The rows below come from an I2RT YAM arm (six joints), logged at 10 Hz.
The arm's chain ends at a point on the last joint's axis. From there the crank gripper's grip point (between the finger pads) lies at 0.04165 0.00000 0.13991 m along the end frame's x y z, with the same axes.
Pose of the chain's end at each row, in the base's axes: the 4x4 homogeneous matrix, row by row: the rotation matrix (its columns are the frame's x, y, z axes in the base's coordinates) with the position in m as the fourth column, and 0 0 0 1 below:
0.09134 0.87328 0.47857 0.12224; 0.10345 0.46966 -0.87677 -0.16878; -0.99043 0.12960 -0.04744 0.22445; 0 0 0 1
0.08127 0.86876 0.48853 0.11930; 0.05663 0.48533 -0.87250 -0.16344; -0.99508 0.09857 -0.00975 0.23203; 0 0 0 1
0.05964 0.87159 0.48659 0.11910; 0.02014 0.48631 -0.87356 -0.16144; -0.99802 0.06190 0.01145 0.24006; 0 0 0 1
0.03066 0.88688 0.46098 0.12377; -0.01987 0.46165 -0.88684 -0.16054; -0.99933 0.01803 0.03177 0.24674; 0 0 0 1
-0.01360 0.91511 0.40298 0.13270; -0.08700 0.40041 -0.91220 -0.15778; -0.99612 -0.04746 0.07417 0.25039; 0 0 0 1
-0.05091 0.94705 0.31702 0.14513; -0.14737 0.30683 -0.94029 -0.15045; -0.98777 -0.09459 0.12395 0.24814; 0 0 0 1
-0.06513 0.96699 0.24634 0.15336; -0.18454 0.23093 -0.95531 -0.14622; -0.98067 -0.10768 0.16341 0.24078; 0 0 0 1
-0.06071 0.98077 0.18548 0.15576; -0.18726 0.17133 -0.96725 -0.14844; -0.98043 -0.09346 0.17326 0.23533; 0 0 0 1
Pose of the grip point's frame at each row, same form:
0.09134 0.87328 0.47857 0.19300; 0.10345 0.46966 -0.87677 -0.28714; -0.99043 0.12960 -0.04744 0.17656; 0 0 0 1
0.08127 0.86876 0.48853 0.19104; 0.05663 0.48533 -0.87250 -0.28315; -0.99508 0.09857 -0.00975 0.18922; 0 0 0 1
0.05964 0.87159 0.48659 0.18966; 0.02014 0.48631 -0.87356 -0.28282; -0.99802 0.06190 0.01145 0.20009; 0 0 0 1
0.03066 0.88688 0.46098 0.18954; -0.01987 0.46165 -0.88684 -0.28545; -0.99933 0.01803 0.03177 0.20956; 0 0 0 1
-0.01360 0.91511 0.40298 0.18851; -0.08700 0.40041 -0.91220 -0.28903; -0.99612 -0.04746 0.07417 0.21928; 0 0 0 1
-0.05091 0.94705 0.31702 0.18736; -0.14737 0.30683 -0.94029 -0.28814; -0.98777 -0.09459 0.12395 0.22434; 0 0 0 1
-0.06513 0.96699 0.24634 0.18511; -0.18454 0.23093 -0.95531 -0.28756; -0.98067 -0.10768 0.16341 0.22280; 0 0 0 1
-0.06071 0.98077 0.18548 0.17918; -0.18726 0.17133 -0.96725 -0.29157; -0.98043 -0.09346 0.17326 0.21874; 0 0 0 1

